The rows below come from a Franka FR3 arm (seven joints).
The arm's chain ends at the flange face. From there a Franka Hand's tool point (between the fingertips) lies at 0.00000 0.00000 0.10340 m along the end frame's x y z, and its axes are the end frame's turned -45 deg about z.
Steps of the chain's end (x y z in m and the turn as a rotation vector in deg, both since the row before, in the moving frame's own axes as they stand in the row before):
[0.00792, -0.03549, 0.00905, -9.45, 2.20, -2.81]
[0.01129, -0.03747, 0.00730, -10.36, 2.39, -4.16]
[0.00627, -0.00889, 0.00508, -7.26, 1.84, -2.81]
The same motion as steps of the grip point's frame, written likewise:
[0.02186, -0.00448, 0.00757, -8.24, -5.13, -2.81]
[0.02496, -0.00198, 0.00553, -9.02, -5.64, -4.16]
[0.00411, 0.00989, 0.00420, -6.43, -3.83, -2.81]

